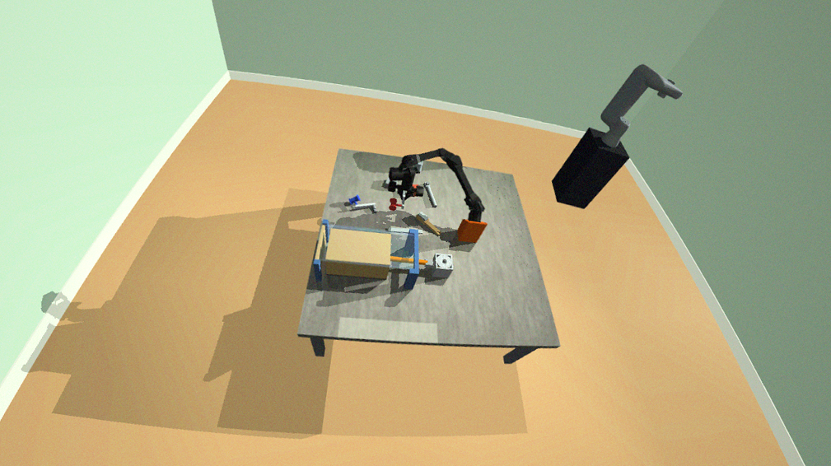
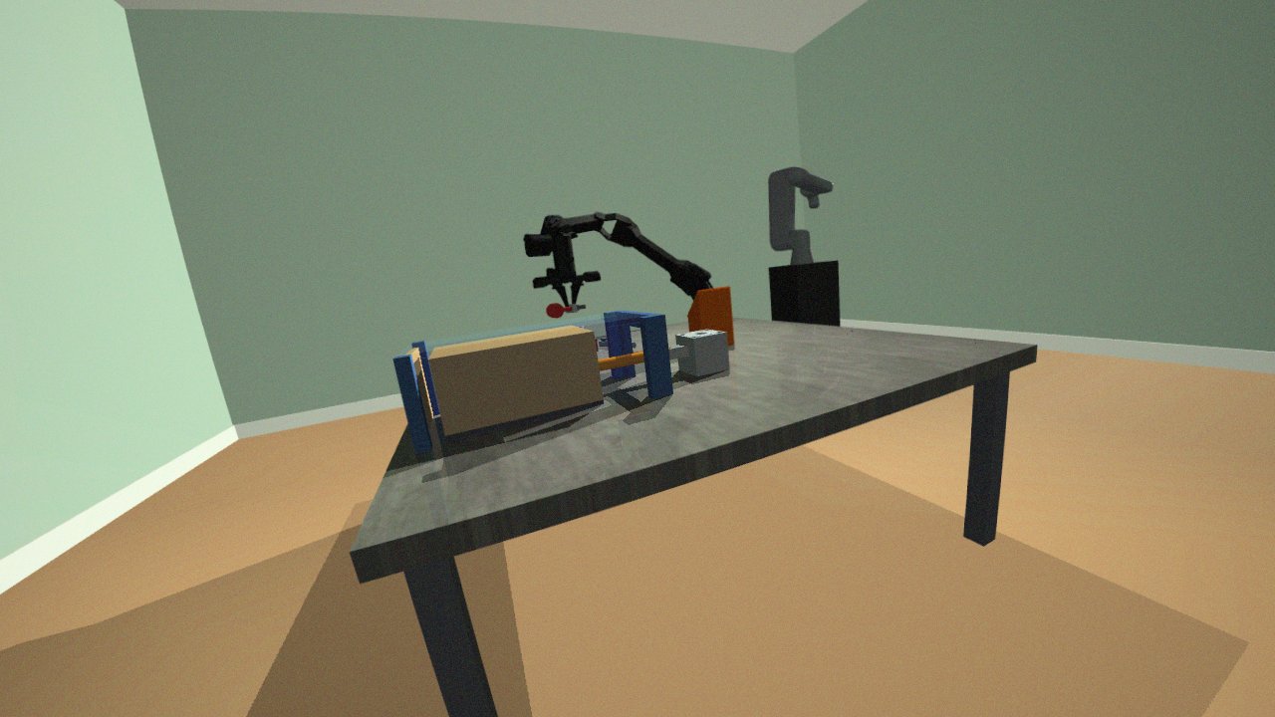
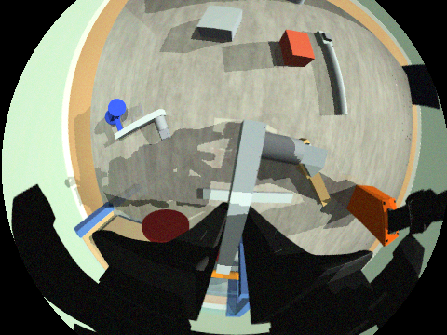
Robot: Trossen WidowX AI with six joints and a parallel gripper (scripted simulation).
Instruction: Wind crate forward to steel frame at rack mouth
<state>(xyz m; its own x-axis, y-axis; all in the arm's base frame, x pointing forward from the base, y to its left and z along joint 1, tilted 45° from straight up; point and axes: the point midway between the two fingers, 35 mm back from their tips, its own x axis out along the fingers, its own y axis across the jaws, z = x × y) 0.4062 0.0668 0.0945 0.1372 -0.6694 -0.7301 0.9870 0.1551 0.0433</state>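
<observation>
Right now the red knob is 5 cm to the left of my gripper tip, 3 cm ahead of it and 1 cm above it. From my gripper tip the other things lie so: blue-tipped tool: 22 cm ahead, 15 cm below, 3 cm to the right; tan-handled tool: 17 cm behind, 15 cm below, 1 cm to the right; grey bar: 17 cm below, 8 cm to the left, 5 cm behind.
</observation>
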